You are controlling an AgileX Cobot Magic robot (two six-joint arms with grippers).
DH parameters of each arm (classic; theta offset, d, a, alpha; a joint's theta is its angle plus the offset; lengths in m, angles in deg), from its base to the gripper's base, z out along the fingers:
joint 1: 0 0.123 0 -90
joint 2: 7.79 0 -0.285 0
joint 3: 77.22 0 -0.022 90
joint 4: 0 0.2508 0 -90
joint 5: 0 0 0.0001 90
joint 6: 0 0.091 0 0
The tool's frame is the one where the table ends.
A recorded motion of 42 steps. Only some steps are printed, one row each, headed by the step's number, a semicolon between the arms.
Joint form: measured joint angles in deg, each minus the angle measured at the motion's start. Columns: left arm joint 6, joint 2, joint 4, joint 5, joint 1, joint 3; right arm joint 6, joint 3, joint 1, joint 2, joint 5, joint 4.
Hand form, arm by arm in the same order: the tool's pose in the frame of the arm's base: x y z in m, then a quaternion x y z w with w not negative. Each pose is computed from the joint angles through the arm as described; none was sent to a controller.
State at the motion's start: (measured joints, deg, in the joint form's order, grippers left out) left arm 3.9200 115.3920 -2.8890 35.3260 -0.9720 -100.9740; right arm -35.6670 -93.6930 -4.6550 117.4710 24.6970 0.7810
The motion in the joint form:
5: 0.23 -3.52 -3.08 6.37 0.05 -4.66; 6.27 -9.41 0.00 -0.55 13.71 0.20
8: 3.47 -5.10 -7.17 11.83 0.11 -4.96; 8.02 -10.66 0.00 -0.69 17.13 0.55
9: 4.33 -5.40 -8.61 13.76 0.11 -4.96; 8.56 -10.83 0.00 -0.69 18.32 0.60
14: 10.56 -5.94 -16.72 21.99 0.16 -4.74; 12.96 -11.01 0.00 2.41 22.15 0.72
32: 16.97 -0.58 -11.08 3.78 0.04 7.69; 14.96 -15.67 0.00 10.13 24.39 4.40
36: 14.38 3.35 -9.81 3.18 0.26 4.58; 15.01 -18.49 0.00 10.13 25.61 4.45
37: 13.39 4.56 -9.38 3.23 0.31 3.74; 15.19 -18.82 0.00 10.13 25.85 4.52
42: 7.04 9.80 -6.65 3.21 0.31 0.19; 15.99 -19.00 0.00 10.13 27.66 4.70
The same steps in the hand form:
5: 0.4587 -0.0137 0.3254 0.01872 0.91569 -0.03603 0.39983; 0.4737 -0.0376 0.2737 -0.19528 0.91044 -0.09968 0.35077
8: 0.4470 -0.0184 0.3341 0.03509 0.92518 -0.06065 0.37300; 0.4711 -0.0369 0.2780 -0.18152 0.91969 -0.08694 0.33714
9: 0.4436 -0.0204 0.3347 0.03968 0.92915 -0.07106 0.36064; 0.4699 -0.0368 0.2777 -0.17770 0.92355 -0.08263 0.32963
14: 0.4309 -0.0318 0.3328 0.07969 0.94026 -0.12854 0.30504; 0.4729 -0.0368 0.2495 -0.14462 0.94787 -0.05573 0.27842
32: 0.4517 -0.0212 0.2392 0.11322 0.94394 -0.04882 0.30624; 0.4932 -0.0339 0.2067 -0.11506 0.96338 -0.01317 0.24185
36: 0.4668 -0.0183 0.2241 0.09524 0.94737 -0.04555 0.30222; 0.4969 -0.0340 0.2202 -0.11539 0.95984 -0.01496 0.25528
37: 0.4707 -0.0175 0.2184 0.08871 0.94934 -0.04531 0.29804; 0.4971 -0.0340 0.2218 -0.11381 0.95980 -0.01409 0.25618
42: 0.4865 -0.0150 0.1924 0.04901 0.95778 -0.04278 0.28004; 0.4950 -0.0334 0.2213 -0.10765 0.96396 -0.00766 0.24316

